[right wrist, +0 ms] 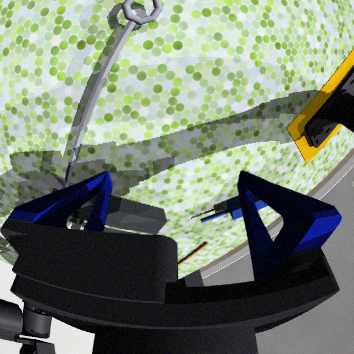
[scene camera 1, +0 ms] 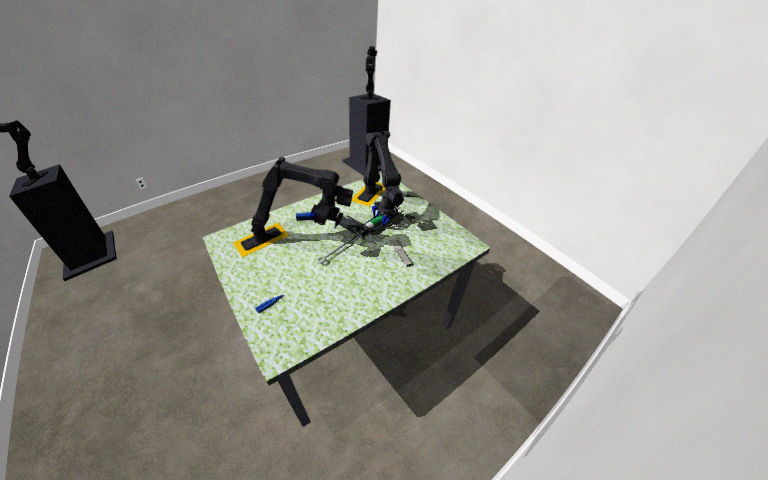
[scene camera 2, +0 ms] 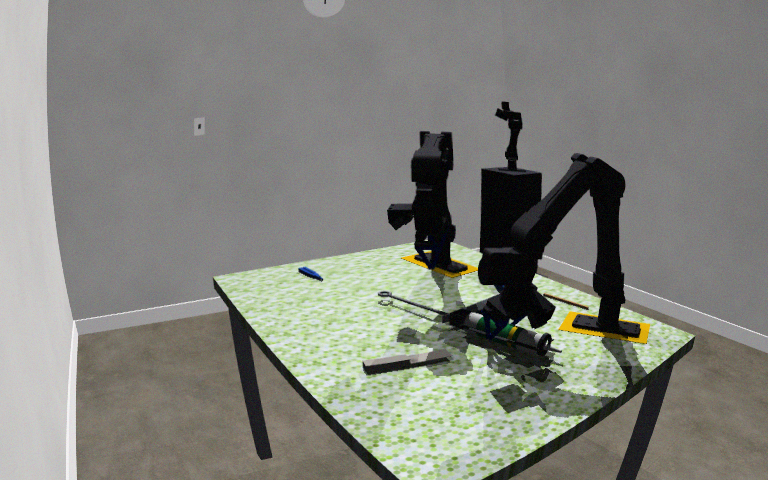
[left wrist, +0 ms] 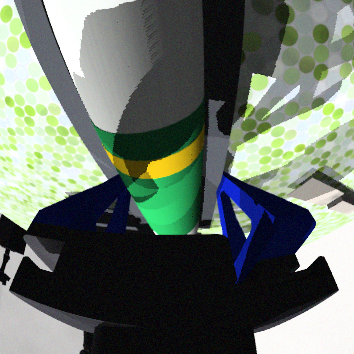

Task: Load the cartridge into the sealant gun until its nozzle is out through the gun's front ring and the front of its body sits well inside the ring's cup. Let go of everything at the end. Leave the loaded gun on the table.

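Places are measured from the left arm's base along level axes (x ahead, y left, z up), in centimetres.
Pixels of known places: left gripper, fingertip midpoint: [scene camera 1: 378, 222] [scene camera 2: 497, 334] [left wrist: 173, 177]; right gripper, fingertip midpoint: [right wrist: 174, 177] [scene camera 1: 325, 225] [scene camera 2: 435, 260]; left arm's base, origin of the base link: [scene camera 1: 370, 192] [scene camera 2: 606, 327]; right arm's base, origin of the base link: [right wrist: 336, 103] [scene camera 1: 261, 239] [scene camera 2: 440, 263].
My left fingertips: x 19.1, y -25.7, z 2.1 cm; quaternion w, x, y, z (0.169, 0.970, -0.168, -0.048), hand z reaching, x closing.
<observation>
Ahead of a thing's pixels: the offset from my left fingertips to its middle. "spot": to the spot under its first point.
The sealant gun [scene camera 1: 339, 251] [scene camera 2: 413, 303] [left wrist: 216, 150] [right wrist: 92, 110] lies lengthwise with its pull rod toward the picture's left in scene camera 2. The white cartridge with green and yellow bands [scene camera 1: 373, 222] [scene camera 2: 480, 323] [left wrist: 145, 100] lies in its frame. A thin tip sticks out past the front ring @(spot: dz +1.6, dx +3.8, dy +13.2 cm) [scene camera 2: 544, 343]; how deep the body sits in the cup is too small to tell. My left gripper [scene camera 1: 380, 217] [scene camera 2: 499, 328] [left wrist: 173, 177] is shut on the gun, fingers outside its rails. My right gripper [scene camera 2: 428, 263] [right wrist: 174, 177] is open and empty, above the table behind the gun.
A grey-brown block @(dz -1.3, dx +18.4, dy -13.2 cm) [scene camera 1: 403, 254] [scene camera 2: 396, 362] [left wrist: 320, 192] lies beside the gun. A blue pointed tool @(dz -1.6, dx -16.0, dy -67.2 cm) [scene camera 1: 269, 303] [scene camera 2: 310, 273] lies near a table edge. Another blue tool @(dz -0.6, dx -34.7, dy -12.6 cm) [scene camera 1: 304, 216] [right wrist: 235, 207] and a thin brown stick @(dz -1.7, dx -32.0, dy +9.8 cm) [scene camera 2: 566, 301] [right wrist: 192, 254] lie toward the arm bases.
</observation>
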